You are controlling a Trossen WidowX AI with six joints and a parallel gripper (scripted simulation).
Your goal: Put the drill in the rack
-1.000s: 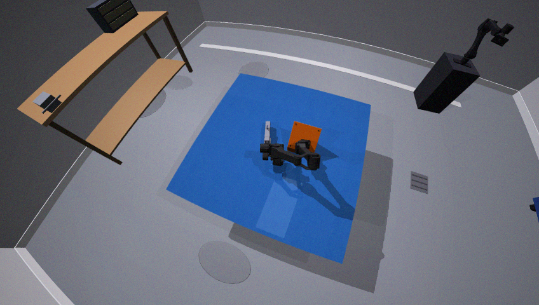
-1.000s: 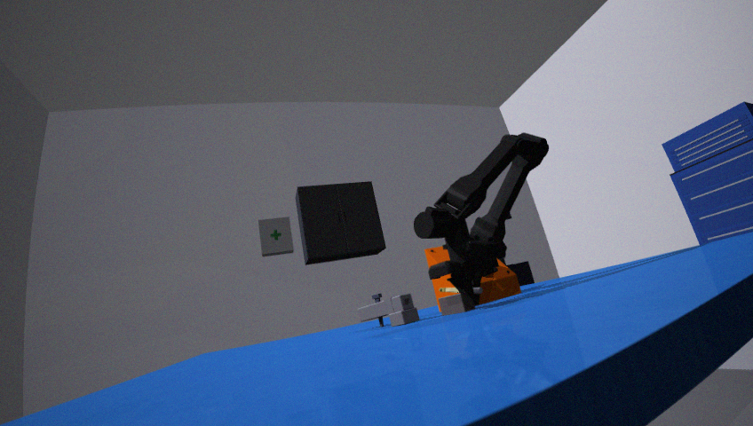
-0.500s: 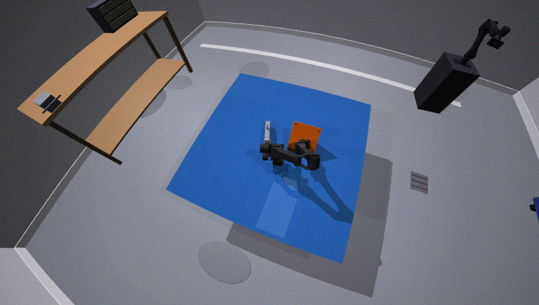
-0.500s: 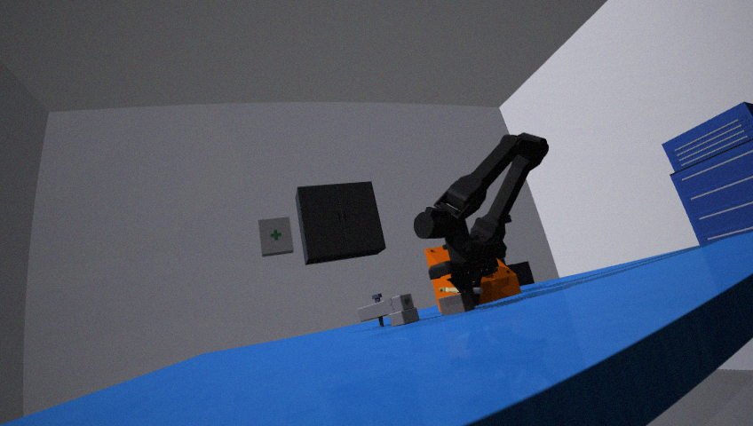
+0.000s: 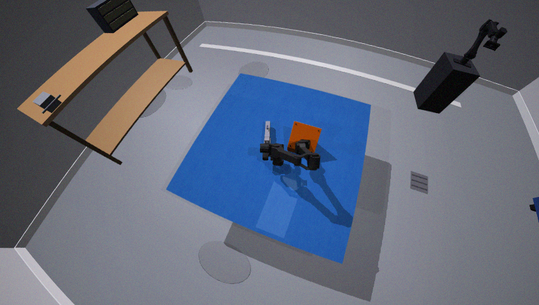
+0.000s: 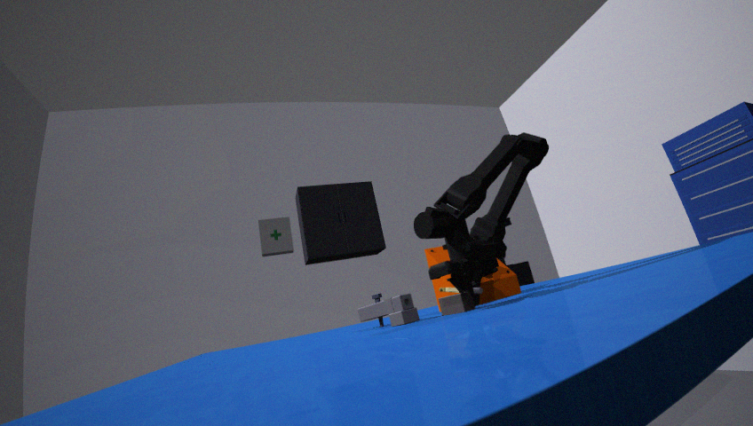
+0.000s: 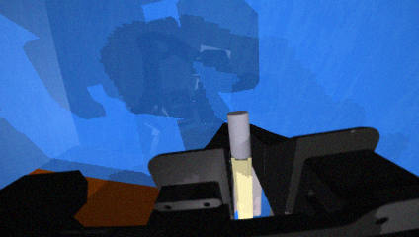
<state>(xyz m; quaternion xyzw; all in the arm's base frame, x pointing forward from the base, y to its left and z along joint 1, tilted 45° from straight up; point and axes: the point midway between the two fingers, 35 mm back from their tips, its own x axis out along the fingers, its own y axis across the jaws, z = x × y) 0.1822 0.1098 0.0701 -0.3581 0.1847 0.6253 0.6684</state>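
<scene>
My gripper tip is now 10 mm short of the drill, 40 mm to the left of it and 40 mm below it. From my gripper tip the other things lie so: dark t-shaped piece (120 mm ahead, 230 mm to the right, 40 mm above); then light grey block (110 mm ahead, 200 mm to the right, 30 mm above); then grey notched block (10 mm ahead, 50 mm to the right, 10 mm above).
</scene>
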